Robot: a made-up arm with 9 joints. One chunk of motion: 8 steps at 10 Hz.
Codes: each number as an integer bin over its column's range. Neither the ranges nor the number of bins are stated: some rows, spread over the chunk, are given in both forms.
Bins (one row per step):
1: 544 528 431 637 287 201
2: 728 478 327 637 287 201
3: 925 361 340 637 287 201
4: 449 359 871 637 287 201
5: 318 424 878 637 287 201
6: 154 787 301 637 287 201
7: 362 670 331 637 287 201
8: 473 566 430 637 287 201
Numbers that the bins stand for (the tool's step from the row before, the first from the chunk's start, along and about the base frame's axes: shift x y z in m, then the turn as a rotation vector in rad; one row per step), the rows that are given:
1: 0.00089 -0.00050 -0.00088 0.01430 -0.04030 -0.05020
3: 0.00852 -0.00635 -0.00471 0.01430 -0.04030 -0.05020
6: -0.00692 0.00857 -0.00635 0.01430 -0.04030 -0.05020
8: -0.00053 0.00083 -0.00092 0.01430 -0.04030 -0.05020
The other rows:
2: 0.00457 -0.00225 -0.00525 0.01430 -0.04030 -0.05020
4: -0.00101 -0.00642 0.01762 0.01430 -0.04030 -0.05020
5: -0.00363 -0.00415 0.01791 0.01430 -0.04030 -0.05020
7: -0.00275 0.00447 -0.00508 0.01430 -0.04030 -0.05020

